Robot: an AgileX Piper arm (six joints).
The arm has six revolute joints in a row. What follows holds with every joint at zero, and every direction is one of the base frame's. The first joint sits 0.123 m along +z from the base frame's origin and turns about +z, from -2.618 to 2.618 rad. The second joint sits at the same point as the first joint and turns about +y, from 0 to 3.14 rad. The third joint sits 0.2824 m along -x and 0.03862 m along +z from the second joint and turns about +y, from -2.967 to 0 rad. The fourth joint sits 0.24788 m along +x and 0.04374 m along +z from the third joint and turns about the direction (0.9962, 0, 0.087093), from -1.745 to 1.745 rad. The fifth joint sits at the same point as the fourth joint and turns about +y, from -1.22 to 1.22 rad. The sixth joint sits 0.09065 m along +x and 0.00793 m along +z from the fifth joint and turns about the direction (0.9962, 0, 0.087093), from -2.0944 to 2.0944 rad. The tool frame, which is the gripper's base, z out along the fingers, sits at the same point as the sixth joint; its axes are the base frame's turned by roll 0, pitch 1.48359 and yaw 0 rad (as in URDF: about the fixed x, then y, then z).
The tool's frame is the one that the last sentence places.
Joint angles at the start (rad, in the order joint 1, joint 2, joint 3, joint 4, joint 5, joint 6):
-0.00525, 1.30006, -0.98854, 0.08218, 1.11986, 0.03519
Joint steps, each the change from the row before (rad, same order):
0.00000, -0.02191, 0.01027, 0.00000, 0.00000, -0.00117
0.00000, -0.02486, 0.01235, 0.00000, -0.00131, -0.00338
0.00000, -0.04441, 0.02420, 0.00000, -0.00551, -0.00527
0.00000, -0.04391, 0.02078, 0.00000, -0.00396, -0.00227
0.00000, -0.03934, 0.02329, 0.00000, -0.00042, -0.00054
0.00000, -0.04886, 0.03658, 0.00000, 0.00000, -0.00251
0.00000, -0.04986, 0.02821, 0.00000, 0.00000, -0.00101
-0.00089, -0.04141, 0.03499, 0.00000, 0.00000, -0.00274
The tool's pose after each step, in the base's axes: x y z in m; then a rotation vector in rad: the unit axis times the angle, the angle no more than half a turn. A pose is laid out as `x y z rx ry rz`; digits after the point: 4 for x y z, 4 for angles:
0.2268 0.0055 0.2849 0.0961 2.9007 0.1186
0.2214 0.0056 0.2872 0.0902 2.8869 0.1180
0.2118 0.0056 0.2903 0.0811 2.8613 0.1168
0.2025 0.0056 0.2937 0.0761 2.8343 0.1162
0.1934 0.0057 0.2950 0.0740 2.8178 0.1160
0.1815 0.0057 0.2939 0.0695 2.8056 0.1154
0.1703 0.0058 0.2947 0.0665 2.7840 0.1151
0.1601 0.0057 0.2916 0.0634 2.7775 0.1141

